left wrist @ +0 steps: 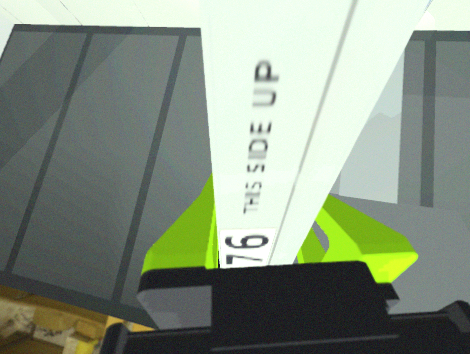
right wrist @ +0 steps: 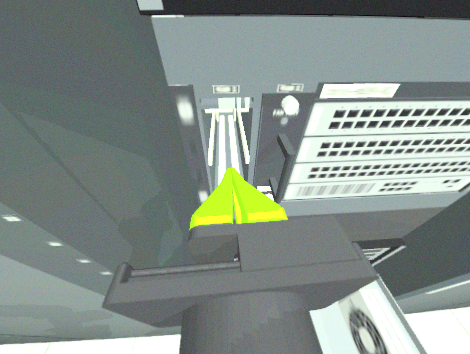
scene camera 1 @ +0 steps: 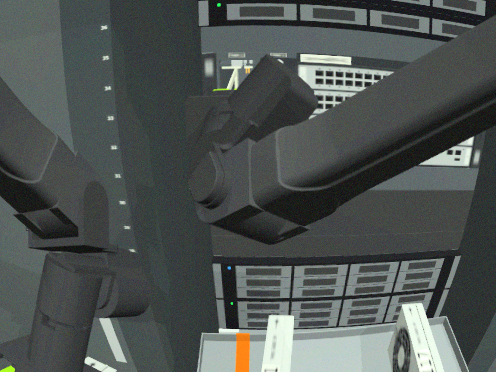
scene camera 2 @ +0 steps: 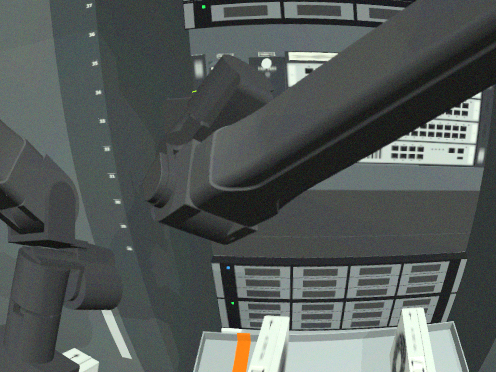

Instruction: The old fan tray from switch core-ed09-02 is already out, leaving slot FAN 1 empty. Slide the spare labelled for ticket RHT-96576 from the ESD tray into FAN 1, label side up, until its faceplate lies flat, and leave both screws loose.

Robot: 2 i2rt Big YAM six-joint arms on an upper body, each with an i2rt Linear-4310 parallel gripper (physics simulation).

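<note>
My left gripper (left wrist: 251, 176) is shut on a white spare fan tray (left wrist: 258, 95) with "THIS SIDE UP" and a label ending in 76 facing the left wrist camera. In scene camera 1 this gripper (scene camera 1: 5, 368) sits at the bottom left edge, far below the switch. My right gripper (right wrist: 230, 173) (scene camera 1: 218, 91) (scene camera 2: 194, 91) is shut and empty, its tips right in front of the lower part of slot FAN 1 (right wrist: 227, 129) (scene camera 1: 235, 74). The slot is open and shows white guide rails. The FAN 2 tray (right wrist: 283, 145) (scene camera 2: 266, 68) sits beside it, in the white switch (right wrist: 380, 140) (scene camera 1: 344, 80) (scene camera 2: 441, 132).
The grey ESD tray (scene camera 1: 320, 334) (scene camera 2: 340, 335) lies at the bottom with two white spares standing in it (scene camera 1: 278, 344) (scene camera 1: 412, 344) and an orange strip (scene camera 1: 242, 352). The right arm (scene camera 1: 360, 139) crosses the rack front. Drive-bay units (scene camera 1: 332, 292) fill the rack below.
</note>
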